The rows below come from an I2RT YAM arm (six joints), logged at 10 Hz.
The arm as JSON. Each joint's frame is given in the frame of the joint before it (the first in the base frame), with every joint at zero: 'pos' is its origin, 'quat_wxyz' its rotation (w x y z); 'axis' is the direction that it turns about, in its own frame. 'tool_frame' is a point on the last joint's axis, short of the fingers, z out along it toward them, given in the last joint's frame.
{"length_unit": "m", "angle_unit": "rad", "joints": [
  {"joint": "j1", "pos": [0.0, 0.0, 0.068], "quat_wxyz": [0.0, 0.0, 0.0, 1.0], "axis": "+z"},
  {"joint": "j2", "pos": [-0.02, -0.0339, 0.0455], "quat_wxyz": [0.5, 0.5, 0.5, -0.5], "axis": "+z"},
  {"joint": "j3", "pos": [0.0, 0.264, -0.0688], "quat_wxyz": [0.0, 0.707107, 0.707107, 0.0], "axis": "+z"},
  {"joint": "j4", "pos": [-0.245, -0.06, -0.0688], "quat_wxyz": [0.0, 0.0, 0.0, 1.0], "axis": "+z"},
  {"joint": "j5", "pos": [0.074, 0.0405, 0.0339], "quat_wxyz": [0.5, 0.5, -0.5, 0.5], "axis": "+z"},
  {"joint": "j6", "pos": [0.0, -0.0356, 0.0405], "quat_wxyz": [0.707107, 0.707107, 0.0, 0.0], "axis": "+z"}
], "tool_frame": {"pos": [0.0, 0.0, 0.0], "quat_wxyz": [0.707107, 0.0, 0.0, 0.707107]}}
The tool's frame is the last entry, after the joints.
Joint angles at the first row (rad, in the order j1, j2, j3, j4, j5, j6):
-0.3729 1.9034 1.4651 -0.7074 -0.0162 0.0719
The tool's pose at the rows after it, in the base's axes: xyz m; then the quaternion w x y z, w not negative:
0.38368, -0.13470, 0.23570, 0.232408, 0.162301, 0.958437, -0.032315
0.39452, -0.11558, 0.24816, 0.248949, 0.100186, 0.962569, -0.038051
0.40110, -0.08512, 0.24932, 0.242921, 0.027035, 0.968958, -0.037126
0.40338, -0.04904, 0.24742, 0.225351, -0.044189, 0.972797, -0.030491
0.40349, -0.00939, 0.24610, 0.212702, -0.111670, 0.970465, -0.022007
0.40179, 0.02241, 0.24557, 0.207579, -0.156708, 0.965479, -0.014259
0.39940, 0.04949, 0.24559, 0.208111, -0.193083, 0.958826, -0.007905
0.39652, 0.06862, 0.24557, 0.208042, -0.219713, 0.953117, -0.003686
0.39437, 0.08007, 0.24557, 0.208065, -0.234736, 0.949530, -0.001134
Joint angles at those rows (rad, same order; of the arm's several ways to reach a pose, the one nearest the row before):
-0.3390 1.9034 1.5448 -0.7387 -0.0151 0.0002
-0.2863 1.9034 1.5871 -0.7456 -0.0151 -0.0750
-0.2104 1.9034 1.5944 -0.7654 -0.0147 -0.1509
-0.1223 1.9034 1.5944 -0.8032 -0.0147 -0.2096
-0.0246 1.9034 1.5944 -0.8310 -0.0151 -0.2504
0.0544 1.9034 1.5944 -0.8429 -0.0155 -0.2642
0.1219 1.9034 1.5944 -0.8425 -0.0158 -0.2722
0.1700 1.9034 1.5944 -0.8429 -0.0158 -0.2798
0.1989 1.9034 1.5944 -0.8429 -0.0154 -0.2825

